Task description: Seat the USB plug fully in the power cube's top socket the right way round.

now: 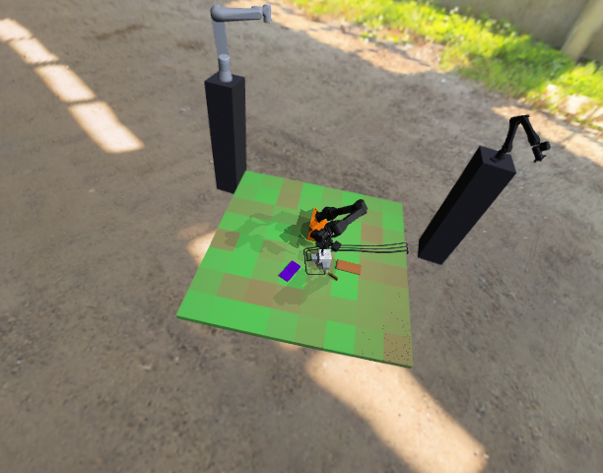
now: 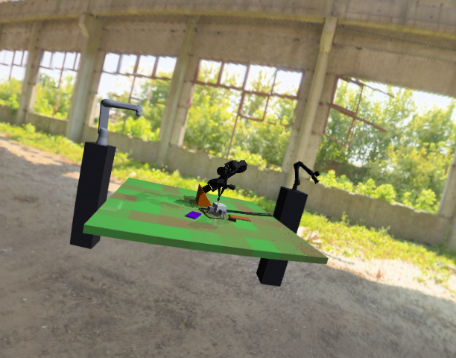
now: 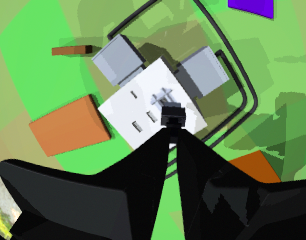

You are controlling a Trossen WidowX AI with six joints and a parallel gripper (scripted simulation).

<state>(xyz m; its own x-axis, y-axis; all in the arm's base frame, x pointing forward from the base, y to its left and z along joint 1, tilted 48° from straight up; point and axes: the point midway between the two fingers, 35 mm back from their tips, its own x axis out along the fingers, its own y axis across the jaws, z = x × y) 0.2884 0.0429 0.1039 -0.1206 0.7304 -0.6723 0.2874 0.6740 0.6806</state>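
My gripper tip is now 20 mm above the black USB plug. The rest, counted from my gripper tip: orange-brown flat block 30 mm behind, 190 mm to the left, 130 mm below; then brown stick 90 mm ahead, 120 mm to the left, 120 mm below; then metal USB socket 70 mm below.
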